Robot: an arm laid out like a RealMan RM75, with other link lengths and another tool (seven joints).
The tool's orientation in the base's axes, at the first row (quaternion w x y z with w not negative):
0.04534 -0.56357 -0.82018 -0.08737
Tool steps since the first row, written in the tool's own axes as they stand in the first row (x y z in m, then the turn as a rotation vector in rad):
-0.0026 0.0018 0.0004 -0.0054 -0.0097 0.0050
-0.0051 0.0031 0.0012 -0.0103 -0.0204 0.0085
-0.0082 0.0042 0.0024 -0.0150 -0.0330 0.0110
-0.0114 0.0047 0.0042 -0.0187 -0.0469 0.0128
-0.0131 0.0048 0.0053 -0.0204 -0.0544 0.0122
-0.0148 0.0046 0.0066 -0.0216 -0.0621 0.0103
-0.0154 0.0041 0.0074 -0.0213 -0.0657 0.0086
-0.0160 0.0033 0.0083 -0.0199 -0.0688 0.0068
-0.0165 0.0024 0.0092 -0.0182 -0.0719 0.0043
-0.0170 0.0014 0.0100 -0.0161 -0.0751 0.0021
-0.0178 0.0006 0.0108 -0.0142 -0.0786 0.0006
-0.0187 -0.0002 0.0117 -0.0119 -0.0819 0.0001
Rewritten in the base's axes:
0.0026 -0.0017 -0.0007 -0.0070 -0.0074 -0.0067
0.0048 -0.0034 -0.0018 -0.0151 -0.0149 -0.0120
0.0069 -0.0056 -0.0034 -0.0251 -0.0231 -0.0164
0.0086 -0.0080 -0.0057 -0.0367 -0.0310 -0.0201
0.0093 -0.0093 -0.0070 -0.0431 -0.0353 -0.0205
0.0098 -0.0107 -0.0086 -0.0499 -0.0395 -0.0196
0.0096 -0.0112 -0.0095 -0.0534 -0.0408 -0.0182
0.0090 -0.0119 -0.0106 -0.0568 -0.0410 -0.0165
0.0084 -0.0125 -0.0117 -0.0604 -0.0410 -0.0140
0.0077 -0.0131 -0.0126 -0.0642 -0.0406 -0.0118
0.0072 -0.0140 -0.0136 -0.0681 -0.0404 -0.0103
0.0068 -0.0149 -0.0147 -0.0721 -0.0395 -0.0097

